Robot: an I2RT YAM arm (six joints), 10 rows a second.
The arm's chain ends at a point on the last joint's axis. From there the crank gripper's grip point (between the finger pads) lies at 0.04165 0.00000 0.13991 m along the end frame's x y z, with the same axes.
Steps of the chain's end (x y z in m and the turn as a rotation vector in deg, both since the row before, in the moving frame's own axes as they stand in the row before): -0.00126, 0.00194, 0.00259, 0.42, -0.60, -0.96; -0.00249, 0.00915, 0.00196, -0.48, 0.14, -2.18; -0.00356, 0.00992, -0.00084, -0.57, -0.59, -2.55; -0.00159, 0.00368, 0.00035, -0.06, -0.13, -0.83
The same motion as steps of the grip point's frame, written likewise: -0.00274, 0.00023, 0.00301, 0.42, -0.60, -0.96; -0.00216, 0.00873, 0.00186, -0.48, 0.14, -2.18; -0.00501, 0.00949, -0.00042, -0.57, -0.59, -2.55; -0.00191, 0.00323, 0.00044, -0.06, -0.13, -0.83
